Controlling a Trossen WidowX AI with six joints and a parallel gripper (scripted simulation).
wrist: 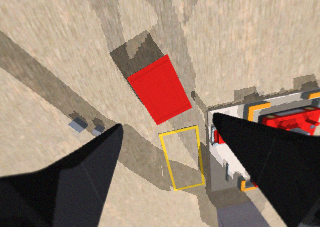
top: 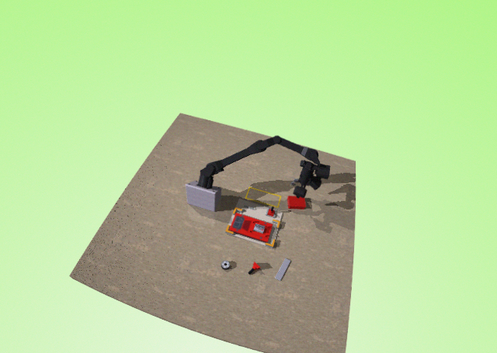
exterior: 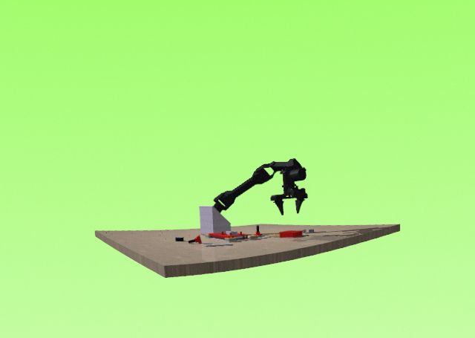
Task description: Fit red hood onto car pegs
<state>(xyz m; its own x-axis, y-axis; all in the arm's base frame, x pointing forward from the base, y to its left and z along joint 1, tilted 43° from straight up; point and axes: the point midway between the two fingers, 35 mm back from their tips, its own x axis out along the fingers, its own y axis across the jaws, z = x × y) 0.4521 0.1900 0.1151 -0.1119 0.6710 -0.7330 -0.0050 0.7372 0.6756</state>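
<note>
Now: gripper tip 10 mm short of the red hood and 90 mm above it. Round my gripper tip: small wheel 190 mm behind, 500 mm to the right, 100 mm below; grey engine block 120 mm behind, 260 mm to the right, 90 mm below.
</note>
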